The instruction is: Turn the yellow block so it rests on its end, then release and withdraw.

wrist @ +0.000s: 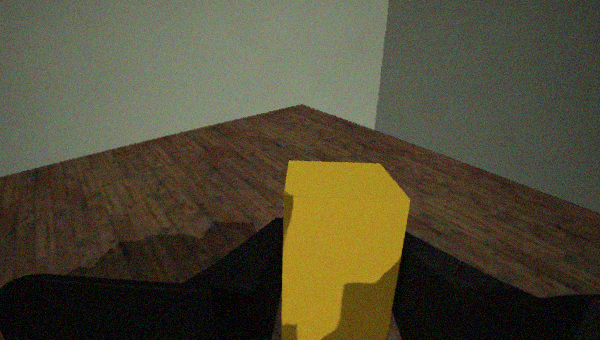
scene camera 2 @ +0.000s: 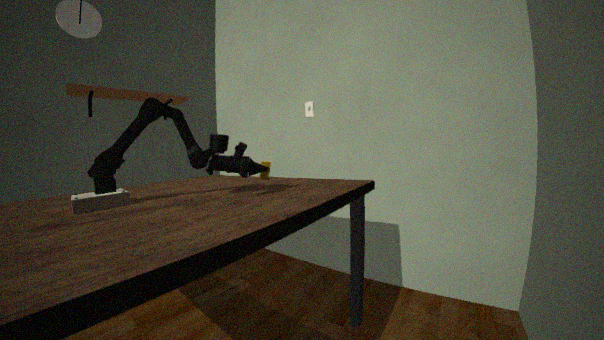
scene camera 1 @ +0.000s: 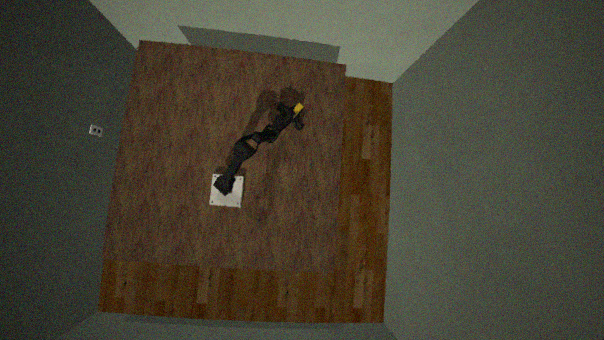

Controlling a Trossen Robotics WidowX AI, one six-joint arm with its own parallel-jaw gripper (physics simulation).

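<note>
The yellow block (scene camera 1: 298,107) (scene camera 2: 266,171) (wrist: 340,230) is upright, its long side vertical. My gripper (scene camera 1: 296,110) (scene camera 2: 263,170) (wrist: 331,232) is shut on it, with a black finger on each side in the wrist view. In the scene camera 2 view the gripper points nearly level, and the block's lower end appears a little above the table (scene camera 2: 320,192), apart from the dark shadow on the wood. The size of that gap is hard to tell. The block's lower part is cut off in the wrist view.
The arm's white base plate (scene camera 1: 236,200) (scene camera 2: 100,202) sits on the brown table (scene camera 1: 175,225) (wrist: 165,165). The table's far corner (wrist: 301,106) lies beyond the block. Pale and dark walls stand behind. A wall shelf (scene camera 2: 125,93) shows behind the arm.
</note>
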